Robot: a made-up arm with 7 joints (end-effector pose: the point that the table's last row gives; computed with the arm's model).
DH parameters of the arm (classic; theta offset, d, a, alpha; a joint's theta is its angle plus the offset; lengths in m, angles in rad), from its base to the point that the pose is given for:
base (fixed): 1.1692 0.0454 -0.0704 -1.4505
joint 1: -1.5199 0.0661 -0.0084 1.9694
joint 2: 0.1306 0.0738 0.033 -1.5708
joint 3: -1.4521 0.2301 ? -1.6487
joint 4: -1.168 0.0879 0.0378 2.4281
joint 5: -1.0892 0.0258 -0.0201 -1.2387
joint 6: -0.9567 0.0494 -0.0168 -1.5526
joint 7: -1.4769 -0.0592 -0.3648 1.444
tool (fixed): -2.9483 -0.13 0 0
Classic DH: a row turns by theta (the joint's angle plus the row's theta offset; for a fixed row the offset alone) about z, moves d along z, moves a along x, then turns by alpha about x.
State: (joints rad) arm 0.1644 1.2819 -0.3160 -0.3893 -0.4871 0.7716 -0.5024
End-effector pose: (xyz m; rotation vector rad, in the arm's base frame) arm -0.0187 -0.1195 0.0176 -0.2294 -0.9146 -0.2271
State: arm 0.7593 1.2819 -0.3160 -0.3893 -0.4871 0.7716 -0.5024
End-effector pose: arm -0.0174 -0.1259 0.0478 -0.7096 -0.7377 0.1193
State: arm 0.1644 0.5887 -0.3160 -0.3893 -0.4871 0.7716 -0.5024
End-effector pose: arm -0.0596 -0.1257 -0.0170 -0.3429 -0.2253 -0.2154
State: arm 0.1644 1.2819 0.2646 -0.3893 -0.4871 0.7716 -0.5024
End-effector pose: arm -0.0354 -0.1790 0.0333 -0.6562 -0.9479 -0.6479
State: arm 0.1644 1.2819 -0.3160 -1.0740 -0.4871 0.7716 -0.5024
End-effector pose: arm -0.0460 -0.2526 -0.0847 0.1865 -0.6680 -0.7473
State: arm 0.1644 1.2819 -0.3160 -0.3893 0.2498 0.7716 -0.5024
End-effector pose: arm -0.0138 -0.2327 -0.1944 -0.0512 -0.2722 -0.5696
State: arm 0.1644 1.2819 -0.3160 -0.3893 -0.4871 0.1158 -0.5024
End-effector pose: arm -0.0325 0.0442 0.0337 0.2023 -0.9741 0.2961
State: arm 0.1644 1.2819 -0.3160 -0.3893 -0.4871 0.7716 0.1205
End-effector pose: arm -0.1805 -0.0255 0.1633 -0.4577 -1.4912 -0.1385
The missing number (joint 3, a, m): -0.0927
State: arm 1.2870 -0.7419 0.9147 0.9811 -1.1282 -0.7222 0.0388
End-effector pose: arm -0.4308 0.3058 -0.0349 0.5451 2.0990 -0.1821
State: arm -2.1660 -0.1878 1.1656 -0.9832 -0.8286 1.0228 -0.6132
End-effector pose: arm -0.1466 -0.0631 -0.1772 0.3149 0.2692 -1.0723
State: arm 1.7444 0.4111 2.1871 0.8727 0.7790 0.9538 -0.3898
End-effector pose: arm -0.0999 0.1522 0.1854 1.3220 0.5811 0.4863
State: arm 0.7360 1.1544 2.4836 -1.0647 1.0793 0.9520 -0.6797
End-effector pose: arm -0.3648 -0.5616 -0.1280 0.6453 -1.9993 -2.1654
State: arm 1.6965 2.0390 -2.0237 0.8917 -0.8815 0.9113 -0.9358
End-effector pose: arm -0.3387 -0.1612 0.2205 0.6935 -0.2402 2.6154
